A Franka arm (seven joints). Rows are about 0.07 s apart.
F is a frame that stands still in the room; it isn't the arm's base.
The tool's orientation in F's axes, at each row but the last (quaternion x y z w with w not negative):
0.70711 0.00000 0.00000 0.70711
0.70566 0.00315 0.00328 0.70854
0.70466 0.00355 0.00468 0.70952
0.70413 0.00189 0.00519 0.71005
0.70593 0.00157 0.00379 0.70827
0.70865 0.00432 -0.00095 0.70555
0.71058 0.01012 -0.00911 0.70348
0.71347 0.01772 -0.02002 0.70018
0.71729 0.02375 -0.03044 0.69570
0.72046 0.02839 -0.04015 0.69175
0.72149 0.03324 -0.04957 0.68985
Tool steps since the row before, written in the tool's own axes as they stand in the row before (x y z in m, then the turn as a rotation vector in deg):
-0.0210 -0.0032 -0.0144 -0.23 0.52 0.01
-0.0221 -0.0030 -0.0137 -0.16 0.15 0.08
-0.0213 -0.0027 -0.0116 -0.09 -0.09 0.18
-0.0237 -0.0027 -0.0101 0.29 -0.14 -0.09
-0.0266 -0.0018 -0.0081 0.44 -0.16 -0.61
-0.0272 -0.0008 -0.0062 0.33 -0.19 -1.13
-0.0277 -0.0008 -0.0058 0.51 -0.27 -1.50
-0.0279 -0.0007 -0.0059 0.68 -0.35 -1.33
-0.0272 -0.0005 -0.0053 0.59 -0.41 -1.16
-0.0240 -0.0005 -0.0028 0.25 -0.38 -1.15
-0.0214 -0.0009 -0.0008 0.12 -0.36 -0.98
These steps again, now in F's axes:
-0.0210 0.0144 -0.0032 -0.23 -0.01 0.52
-0.0222 0.0135 -0.0031 -0.16 -0.08 0.15
-0.0214 0.0113 -0.0028 -0.09 -0.18 -0.09
-0.0238 0.0098 -0.0029 0.29 0.09 -0.14
-0.0267 0.0079 -0.0019 0.44 0.61 -0.16
-0.0272 0.0061 -0.0006 0.32 1.13 -0.19
-0.0277 0.0058 0.0000 0.50 1.50 -0.27
-0.0279 0.0060 0.0009 0.67 1.33 -0.36
-0.0271 0.0055 0.0017 0.57 1.17 -0.42
-0.0239 0.0032 0.0019 0.23 1.16 -0.36
-0.0213 0.0013 0.0017 0.10 0.99 -0.33

